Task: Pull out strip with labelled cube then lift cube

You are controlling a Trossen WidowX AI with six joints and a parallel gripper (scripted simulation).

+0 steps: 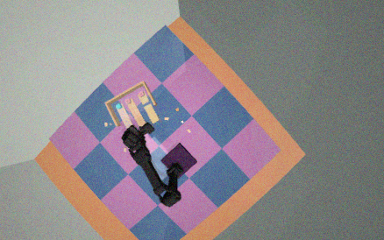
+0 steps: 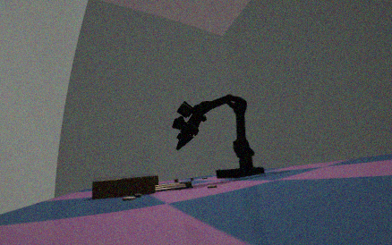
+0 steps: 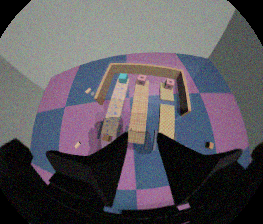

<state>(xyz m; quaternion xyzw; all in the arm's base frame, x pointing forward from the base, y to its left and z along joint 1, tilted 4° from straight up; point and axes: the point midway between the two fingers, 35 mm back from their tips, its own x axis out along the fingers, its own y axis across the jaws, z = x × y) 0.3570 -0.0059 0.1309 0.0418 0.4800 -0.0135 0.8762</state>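
The strip is 16 cm below my gripper tip, 10 cm to the right of it and 5 cm ahead of it.
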